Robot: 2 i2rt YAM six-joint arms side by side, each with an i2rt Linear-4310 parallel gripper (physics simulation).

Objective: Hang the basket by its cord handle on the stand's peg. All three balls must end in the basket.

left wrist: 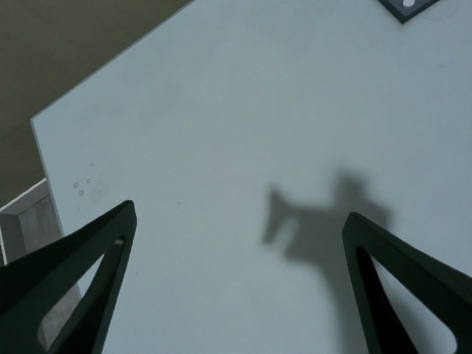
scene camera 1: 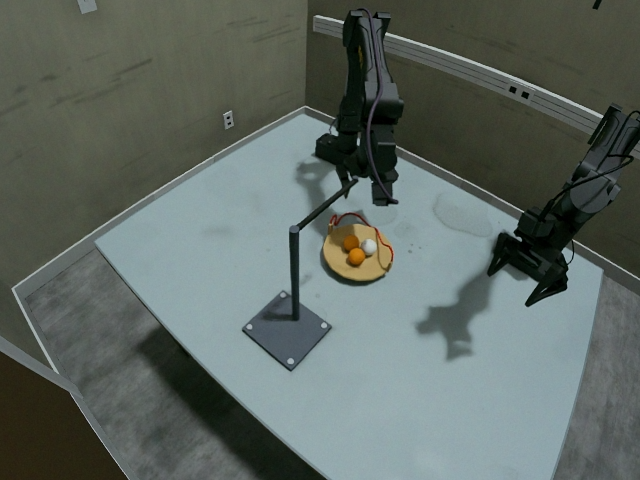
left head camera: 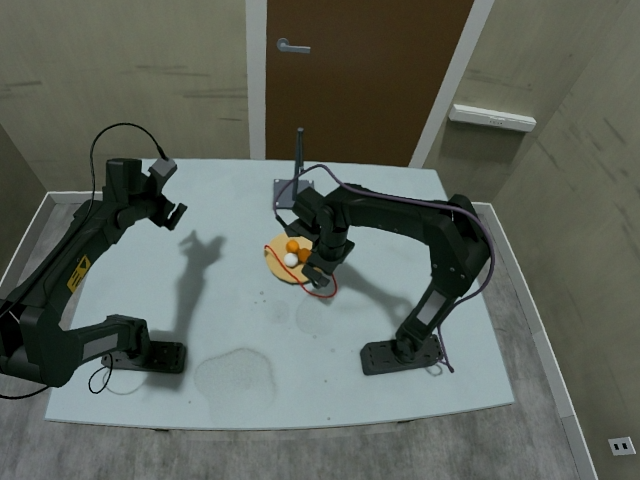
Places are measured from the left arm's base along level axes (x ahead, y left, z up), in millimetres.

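Where they show: left gripper, fingertip midpoint: [left wrist: 242, 216] [scene camera 1: 506, 289] [left head camera: 171, 197]; right gripper, fingertip midpoint: [scene camera 1: 362, 194] [left head camera: 325, 273]; left arm's base at its link origin: [left head camera: 143, 355]; right arm's base at its link origin: [scene camera 1: 346, 149] [left head camera: 404, 352].
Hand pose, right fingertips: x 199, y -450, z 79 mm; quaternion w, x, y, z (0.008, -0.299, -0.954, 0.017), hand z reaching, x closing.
Each offset is from my right fingertips to the centre of the thing. "spot": to the spot under its first point. Level surfaces: height alone.
The tan basket {70 mm down, 101 mm ahead, 71 mm left} [left head camera: 278, 241] [scene camera 1: 356, 273] sits on the table and holds an orange ball {67 mm down, 124 mm ahead, 81 mm left} [left head camera: 293, 245] [scene camera 1: 356, 256], another orange ball {67 mm down, 99 mm ahead, 46 mm left} [left head camera: 304, 255] [scene camera 1: 351, 242] and a white ball {67 mm down, 81 mm ahead, 85 mm left} [left head camera: 291, 259] [scene camera 1: 368, 246]. Its red cord handle {spot: 97 mm down, 17 mm back, 3 mm left} [left head camera: 320, 296] [scene camera 1: 353, 213] loops loosely over its rim. The dark stand [left head camera: 281, 197] [scene camera 1: 268, 335] [left wrist: 402, 11] is upright; its peg {spot: 191 mm up, 252 mm ahead, 77 mm left} [scene camera 1: 328, 203] is bare. My right gripper [left head camera: 331, 271] [scene camera 1: 362, 200] is open above the cord side of the basket, partly hiding it in the head view. My left gripper [left head camera: 173, 219] [scene camera 1: 508, 289] [left wrist: 242, 216] is open and empty, raised away from the basket.
The table {101 mm down} [left head camera: 232, 310] [scene camera 1: 439, 403] [left wrist: 200, 150] carries both arm bases. The stand's base is close behind the basket in the head view, near the table's back edge. The right arm reaches over the table's right part. The left gripper's shadow falls on the table.
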